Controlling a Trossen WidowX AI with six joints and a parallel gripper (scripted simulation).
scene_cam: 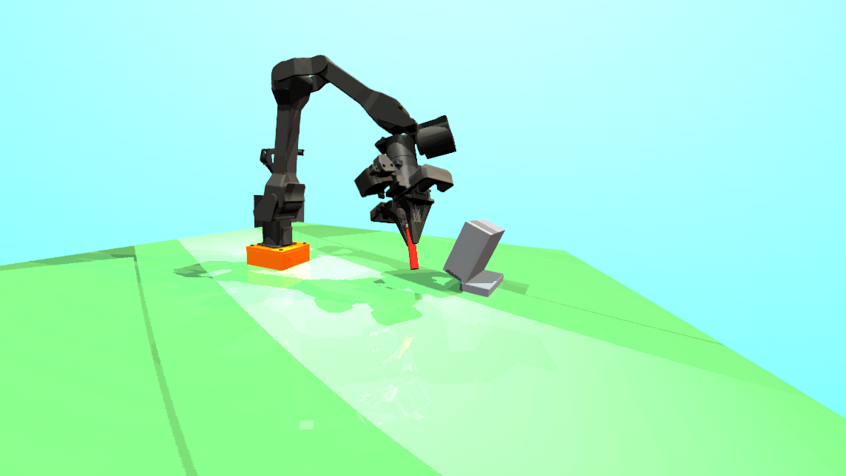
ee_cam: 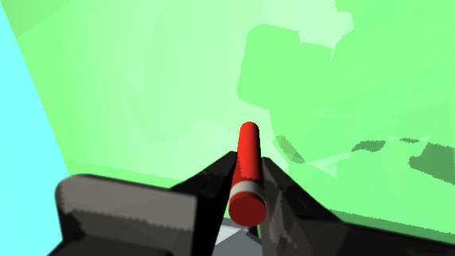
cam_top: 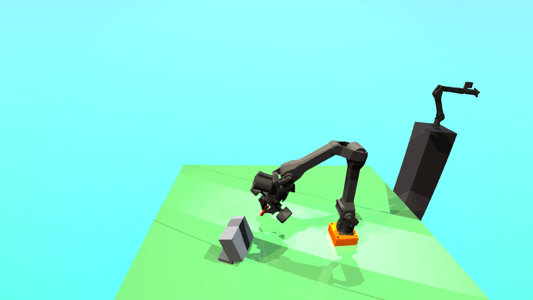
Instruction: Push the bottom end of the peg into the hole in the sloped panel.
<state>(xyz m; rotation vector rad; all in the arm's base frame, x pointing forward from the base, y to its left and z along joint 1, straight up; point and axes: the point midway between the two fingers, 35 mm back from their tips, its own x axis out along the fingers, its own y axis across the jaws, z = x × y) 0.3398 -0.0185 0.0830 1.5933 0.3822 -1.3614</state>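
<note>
Now: gripper tip 9 cm short of the grey sloped panel, 15 cm to the right of it and 2 cm above it. Also, from my gripper tip: red peg (1 cm behind, 1 cm above); then grey foot (12 cm ahead, 14 cm to the left, 9 cm below).
</note>
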